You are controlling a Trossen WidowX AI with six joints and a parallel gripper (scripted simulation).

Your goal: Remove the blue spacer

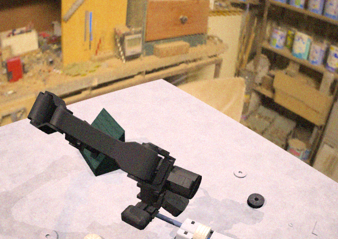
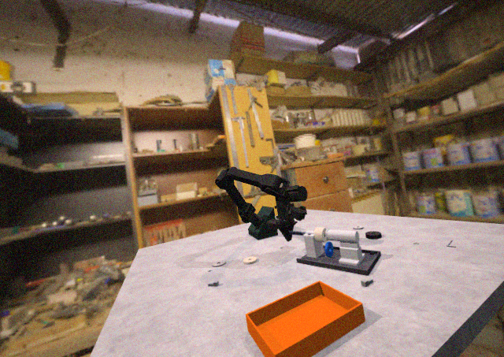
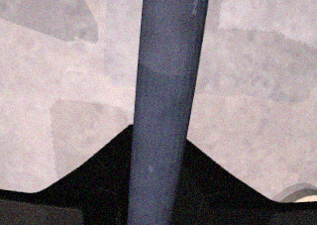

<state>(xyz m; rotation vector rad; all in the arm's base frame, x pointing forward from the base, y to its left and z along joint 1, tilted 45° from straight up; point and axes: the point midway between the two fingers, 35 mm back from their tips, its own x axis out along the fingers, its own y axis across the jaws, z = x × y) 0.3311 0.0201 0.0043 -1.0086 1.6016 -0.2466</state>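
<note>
My gripper tip is now 60 mm short of the shaft, 30 mm to the right of it and 30 mm below it. Round my gripper tip: black ring: 340 mm to the left, 90 mm ahead, 40 mm below; then white disc: 170 mm to the right, 40 mm below, 20 mm behind; then blue spacer: 140 mm ahead, 80 mm to the left, 10 mm above.
</note>
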